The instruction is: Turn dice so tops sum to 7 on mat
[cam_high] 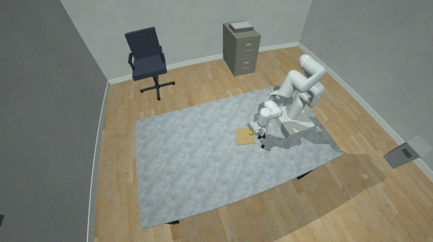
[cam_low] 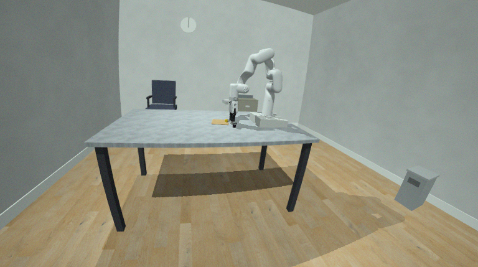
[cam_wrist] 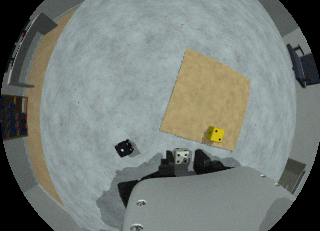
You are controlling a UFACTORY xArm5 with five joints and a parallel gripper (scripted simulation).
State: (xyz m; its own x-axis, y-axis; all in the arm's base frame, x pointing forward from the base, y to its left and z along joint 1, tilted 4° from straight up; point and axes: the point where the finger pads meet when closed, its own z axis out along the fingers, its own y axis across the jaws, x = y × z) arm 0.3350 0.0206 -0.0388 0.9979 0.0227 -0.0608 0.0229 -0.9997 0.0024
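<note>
Now: hand 40 mm above the white die. The rest, counted from my hand: black die 10 mm ahead, 90 mm to the left, 40 mm below; then yellow die 30 mm ahead, 50 mm to the right, 30 mm below; then tan mat 90 mm ahead, 50 mm to the right, 40 mm below.
</note>
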